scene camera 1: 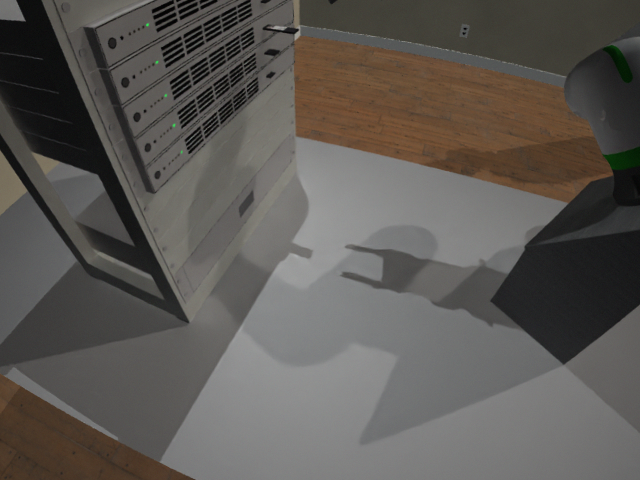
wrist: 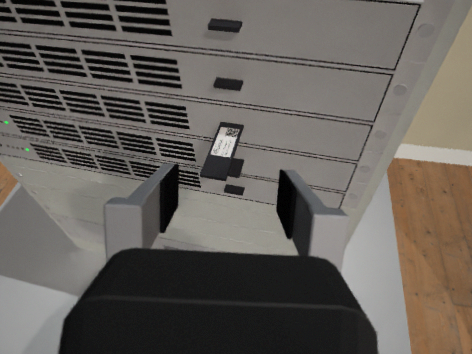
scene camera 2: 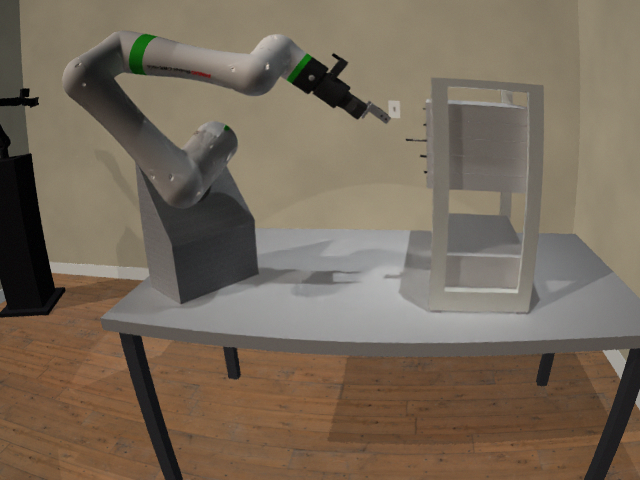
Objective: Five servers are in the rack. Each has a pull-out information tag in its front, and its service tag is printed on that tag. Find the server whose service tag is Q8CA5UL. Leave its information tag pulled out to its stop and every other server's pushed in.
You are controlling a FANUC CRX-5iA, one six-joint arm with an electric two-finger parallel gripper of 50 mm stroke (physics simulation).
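Frame: origin at the arm's base, x back, y left, z down, level; centimetres.
Where they show: gripper, fingertip midpoint: [wrist: 228, 187] [scene camera 2: 387, 119].
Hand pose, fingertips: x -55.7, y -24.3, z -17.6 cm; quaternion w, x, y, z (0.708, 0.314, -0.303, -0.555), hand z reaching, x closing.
After its pixels a point has its place.
The middle server's information tag [scene camera 1: 281, 29] {x -63.7, y -24.4, z -11.8 cm} [scene camera 2: 415, 140] {x -63.2, y -25.7, z -11.7 cm} [wrist: 223, 145] {x -64.1, y -25.0, z -11.9 cm} is pulled well out; its white label with a square code faces up, its print too small to read. The top server's tag [wrist: 225, 25] {x -65.8, y -25.9, z -20.8 cm} and the second server's tag [wrist: 228, 83] {x -66.0, y -25.9, z -16.3 cm} show as short black ends at the front. The fourth server's tag [scene camera 1: 271, 52] {x -65.7, y -25.6, z -7.3 cm} [wrist: 235, 167] {x -65.4, y -26.0, z -7.4 cm} stands out slightly more than the bottom server's tag [scene camera 1: 270, 74] {x -66.2, y -25.7, z -3.0 cm} [wrist: 234, 190] {x -65.9, y -25.9, z -3.0 cm}. My gripper [scene camera 2: 387, 120] {x -55.7, y -24.3, z -17.6 cm} [wrist: 228, 187] {x -55.7, y -24.3, z -17.6 cm} is open and empty, tilted down, in front of and above the pulled-out tag, apart from it.
The rack [scene camera 1: 178, 289] {x -82.1, y 5.4, z 21.1 cm} [scene camera 2: 439, 248] {x -64.2, y -40.6, z 14.2 cm} stands on the grey table [scene camera 2: 330, 330] {x -35.0, y -41.7, z 32.5 cm}. The robot's dark pedestal [scene camera 1: 563, 289] {x -14.4, y 9.1, z 16.8 cm} [scene camera 2: 206, 258] {x -4.3, y -10.4, z 21.4 cm} stands across from the rack front. Another dark stand [scene camera 2: 25, 232] is at the far left in scene camera 2.
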